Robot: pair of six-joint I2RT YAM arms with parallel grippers.
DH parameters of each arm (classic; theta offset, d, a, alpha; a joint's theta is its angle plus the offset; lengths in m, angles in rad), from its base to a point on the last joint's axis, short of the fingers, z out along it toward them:
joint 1: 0 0.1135 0.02 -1.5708
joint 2: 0 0 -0.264 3.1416
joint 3: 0.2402 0 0.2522 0
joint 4: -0.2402 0 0.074 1.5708
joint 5: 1.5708 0 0 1.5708
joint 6: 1.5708 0.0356 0 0
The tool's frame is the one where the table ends.
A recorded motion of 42 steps. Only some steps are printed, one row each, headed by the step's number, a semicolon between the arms.
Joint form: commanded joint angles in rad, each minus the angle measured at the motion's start. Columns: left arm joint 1, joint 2, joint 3, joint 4, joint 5, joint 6; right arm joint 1, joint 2, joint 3, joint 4, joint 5, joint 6.
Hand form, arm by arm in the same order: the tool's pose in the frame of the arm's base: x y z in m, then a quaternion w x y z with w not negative. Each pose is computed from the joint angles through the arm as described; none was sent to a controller.
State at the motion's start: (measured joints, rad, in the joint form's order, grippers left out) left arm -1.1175 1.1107 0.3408 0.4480 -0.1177 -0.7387; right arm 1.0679 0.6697 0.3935 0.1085 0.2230 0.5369
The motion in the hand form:
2: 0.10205 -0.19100 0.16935 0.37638 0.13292 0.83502 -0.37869; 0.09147 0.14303 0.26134 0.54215 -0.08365 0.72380 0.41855
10: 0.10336 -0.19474 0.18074 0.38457 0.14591 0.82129 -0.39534; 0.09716 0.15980 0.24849 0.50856 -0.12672 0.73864 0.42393
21: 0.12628 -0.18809 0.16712 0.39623 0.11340 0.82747 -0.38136; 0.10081 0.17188 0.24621 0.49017 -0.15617 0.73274 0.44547
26: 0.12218 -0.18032 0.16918 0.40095 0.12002 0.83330 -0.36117; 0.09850 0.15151 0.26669 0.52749 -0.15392 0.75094 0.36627
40: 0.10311 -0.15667 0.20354 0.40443 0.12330 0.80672 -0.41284; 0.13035 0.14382 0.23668 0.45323 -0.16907 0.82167 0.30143
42: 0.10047 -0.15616 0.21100 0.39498 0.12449 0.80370 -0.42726; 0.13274 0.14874 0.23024 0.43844 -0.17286 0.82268 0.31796
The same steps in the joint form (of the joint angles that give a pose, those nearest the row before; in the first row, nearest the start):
2: 0.0142 0.0073 -0.0237 -0.0963 -0.0239 0.0402; -0.0064 -0.0224 -0.0038 0.0847 0.0654 0.0238
10: 0.0159 -0.0072 0.0024 -0.0930 0.0013 0.0655; -0.0065 0.0915 -0.0054 0.1386 -0.0279 0.0126
21: 0.1250 0.0792 -0.0185 0.0119 0.0350 0.0730; -0.0076 0.1689 0.0048 0.2082 -0.1112 0.0046
26: 0.1250 0.0162 -0.0274 -0.0679 0.0121 0.0998; -0.0295 0.0497 0.0808 -0.0442 0.0027 -0.0913
40: 0.1198 -0.2833 -0.0262 -0.2740 0.0702 0.0779; -0.2244 0.1687 0.0917 -0.1755 -0.1740 -0.1311
42: 0.1138 -0.3100 -0.0067 -0.3102 0.0937 0.0595; -0.2242 0.2046 0.0794 -0.1333 -0.2147 -0.1128

